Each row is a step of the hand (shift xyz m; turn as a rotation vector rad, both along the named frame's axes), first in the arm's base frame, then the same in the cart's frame.
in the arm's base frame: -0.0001 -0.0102 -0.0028 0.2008 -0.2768 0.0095
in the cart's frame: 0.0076 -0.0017 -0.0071 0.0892 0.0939 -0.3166
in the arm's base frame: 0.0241 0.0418 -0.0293 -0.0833 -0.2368 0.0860
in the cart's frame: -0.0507 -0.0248 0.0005 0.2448 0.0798 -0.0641
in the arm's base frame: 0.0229 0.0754 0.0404 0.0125 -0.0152 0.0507
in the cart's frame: -0.0678 0.0380 0.0424 0.0098 0.0533 -0.0042
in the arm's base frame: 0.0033 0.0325 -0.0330 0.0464 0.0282 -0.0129
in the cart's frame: -0.0310 -0.0335 0.0086 -0.0523 -0.0014 -0.0195
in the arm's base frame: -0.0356 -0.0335 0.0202 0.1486 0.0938 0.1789
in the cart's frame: 0.0505 0.0120 0.0104 -0.1446 0.2049 0.0025
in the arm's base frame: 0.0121 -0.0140 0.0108 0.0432 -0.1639 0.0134
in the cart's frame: 0.0045 0.0151 -0.0145 0.1010 0.0409 -0.1305
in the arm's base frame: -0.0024 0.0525 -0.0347 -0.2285 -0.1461 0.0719
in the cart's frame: -0.0430 -0.0387 0.0249 0.2640 0.0153 0.0939
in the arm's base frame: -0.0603 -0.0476 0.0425 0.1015 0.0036 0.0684
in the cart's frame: 0.0794 0.0273 0.0258 -0.0583 0.0945 -0.0517
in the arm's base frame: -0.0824 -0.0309 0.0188 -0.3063 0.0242 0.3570
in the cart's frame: 0.0775 -0.0033 0.0455 0.2142 0.2477 0.3385
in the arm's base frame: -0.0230 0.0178 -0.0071 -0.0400 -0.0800 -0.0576
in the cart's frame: -0.0002 -0.0152 0.0258 0.0801 -0.0590 -0.0378
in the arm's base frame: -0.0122 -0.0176 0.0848 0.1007 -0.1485 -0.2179
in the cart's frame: 0.0310 0.0788 0.0219 0.0264 -0.1638 -0.2283
